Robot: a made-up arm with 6 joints. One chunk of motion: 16 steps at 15 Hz.
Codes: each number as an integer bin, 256 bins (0 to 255) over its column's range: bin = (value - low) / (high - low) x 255, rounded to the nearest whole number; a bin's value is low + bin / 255 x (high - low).
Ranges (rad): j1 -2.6..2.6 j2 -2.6..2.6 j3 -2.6..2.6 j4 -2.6..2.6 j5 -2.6..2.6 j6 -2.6..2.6
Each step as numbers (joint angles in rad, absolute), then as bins.
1 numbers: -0.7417 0.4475 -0.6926 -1.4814 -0.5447 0.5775
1 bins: 91 149 94 55 101 156
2 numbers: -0.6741 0.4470 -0.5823 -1.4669 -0.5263 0.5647
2 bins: 94 149 99 56 102 155
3 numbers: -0.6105 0.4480 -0.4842 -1.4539 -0.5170 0.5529
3 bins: 98 149 104 56 102 155
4 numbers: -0.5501 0.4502 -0.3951 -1.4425 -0.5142 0.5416
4 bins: 101 150 108 57 102 154
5 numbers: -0.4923 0.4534 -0.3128 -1.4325 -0.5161 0.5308
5 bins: 103 150 112 57 102 154
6 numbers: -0.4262 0.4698 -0.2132 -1.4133 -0.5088 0.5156
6 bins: 107 151 117 58 103 153
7 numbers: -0.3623 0.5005 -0.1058 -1.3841 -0.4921 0.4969
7 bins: 110 152 122 60 103 152
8 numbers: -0.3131 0.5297 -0.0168 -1.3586 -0.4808 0.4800
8 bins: 112 153 127 61 104 151
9 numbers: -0.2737 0.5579 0.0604 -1.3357 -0.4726 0.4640
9 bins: 114 155 130 62 104 150
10 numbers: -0.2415 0.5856 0.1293 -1.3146 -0.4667 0.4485
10 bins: 116 156 134 63 105 149
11 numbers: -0.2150 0.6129 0.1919 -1.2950 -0.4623 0.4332
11 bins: 117 158 137 64 105 149
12 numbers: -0.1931 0.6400 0.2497 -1.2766 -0.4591 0.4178
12 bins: 118 159 140 65 105 148
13 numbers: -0.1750 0.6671 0.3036 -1.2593 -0.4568 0.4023
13 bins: 119 160 142 66 105 147
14 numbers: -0.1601 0.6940 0.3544 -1.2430 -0.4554 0.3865
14 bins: 120 162 145 67 105 146
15 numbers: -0.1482 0.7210 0.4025 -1.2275 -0.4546 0.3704
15 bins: 120 163 147 67 105 146
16 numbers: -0.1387 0.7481 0.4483 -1.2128 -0.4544 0.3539
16 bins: 121 164 149 68 105 145
